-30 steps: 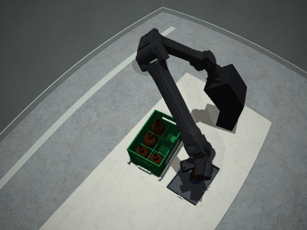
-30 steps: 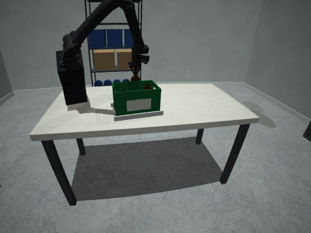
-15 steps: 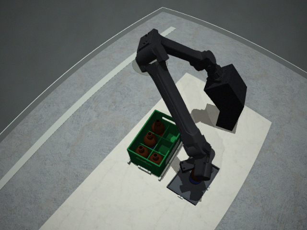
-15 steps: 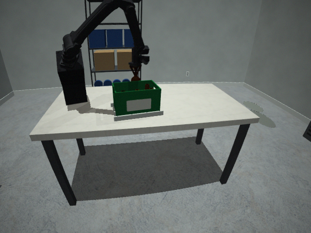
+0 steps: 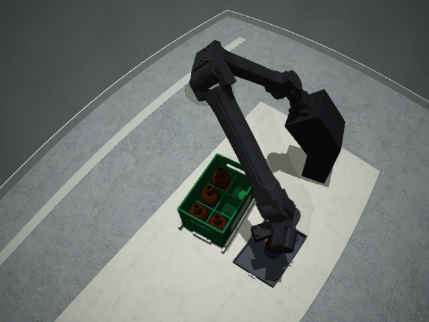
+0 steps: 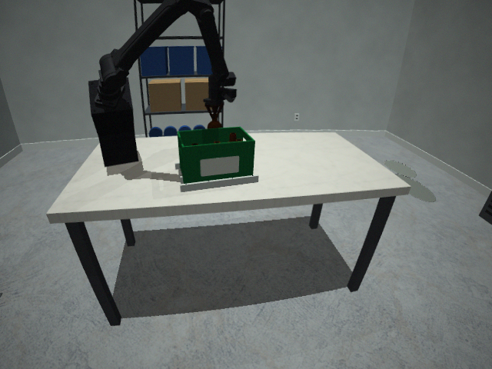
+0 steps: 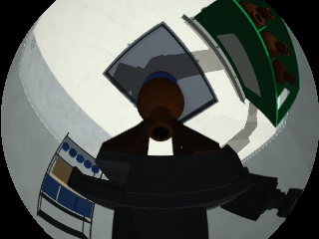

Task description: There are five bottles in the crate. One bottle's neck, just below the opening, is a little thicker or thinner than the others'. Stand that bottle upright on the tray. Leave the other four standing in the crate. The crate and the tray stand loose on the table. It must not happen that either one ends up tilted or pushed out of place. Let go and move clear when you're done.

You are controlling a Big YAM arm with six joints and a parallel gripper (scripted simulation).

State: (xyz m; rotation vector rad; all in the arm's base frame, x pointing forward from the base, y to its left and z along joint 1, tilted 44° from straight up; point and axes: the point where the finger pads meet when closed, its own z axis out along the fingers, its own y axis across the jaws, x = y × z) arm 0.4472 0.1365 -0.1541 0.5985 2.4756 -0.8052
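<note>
Right now the tray is 1 cm to the right of my hand and 16 cm below it. From my hand the other things lie so: crate 1 cm behind, 28 cm to the right, 9 cm below.
</note>
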